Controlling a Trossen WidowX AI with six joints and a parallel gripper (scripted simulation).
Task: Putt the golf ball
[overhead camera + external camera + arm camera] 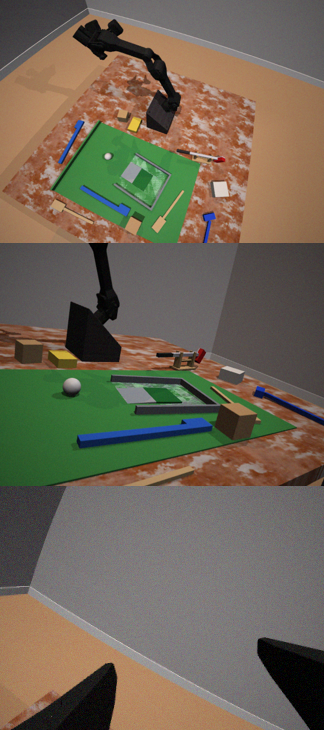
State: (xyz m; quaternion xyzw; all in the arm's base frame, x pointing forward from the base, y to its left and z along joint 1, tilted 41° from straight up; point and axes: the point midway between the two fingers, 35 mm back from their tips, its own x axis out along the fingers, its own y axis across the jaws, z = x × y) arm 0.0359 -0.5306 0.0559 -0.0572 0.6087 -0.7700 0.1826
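My gripper tip is now 490 mm above the yellow block, 240 mm to the right of it and 220 mm short of it. Round my gripper tip: grey-walled enclosure 500 mm below, 500 mm ahead, 490 mm to the left; then green mat 520 mm ahead, 500 mm below, 400 mm to the left; then white golf ball 490 mm ahead, 480 mm below, 220 mm to the left.
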